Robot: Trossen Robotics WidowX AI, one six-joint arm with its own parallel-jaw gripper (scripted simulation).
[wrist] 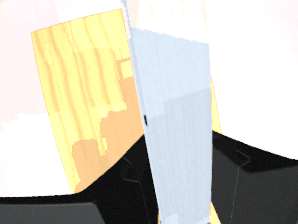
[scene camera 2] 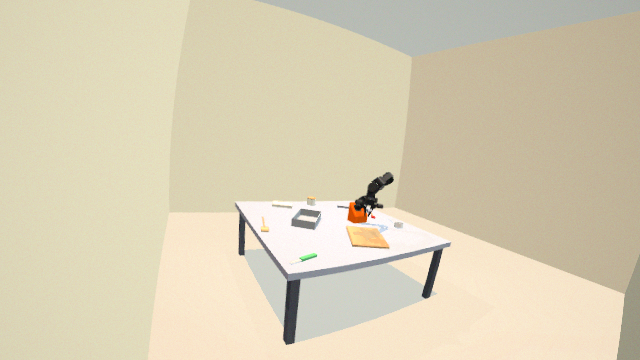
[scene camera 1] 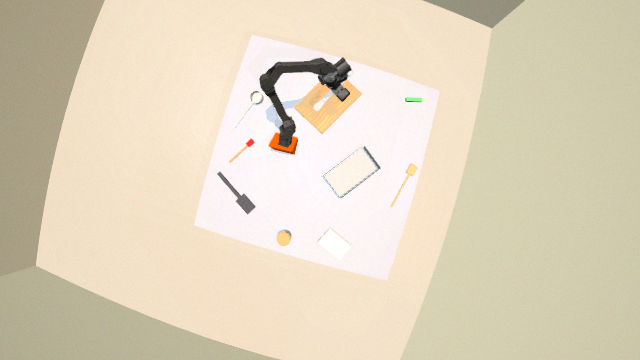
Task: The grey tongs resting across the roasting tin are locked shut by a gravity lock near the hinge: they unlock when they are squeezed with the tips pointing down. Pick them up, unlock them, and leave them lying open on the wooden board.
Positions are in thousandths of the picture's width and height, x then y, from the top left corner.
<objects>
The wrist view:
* my gripper: 576,596
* wooden board: 284,292
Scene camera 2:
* wooden board: 565,660
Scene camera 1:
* wooden board: 521,301
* roasting tin: 563,462
</objects>
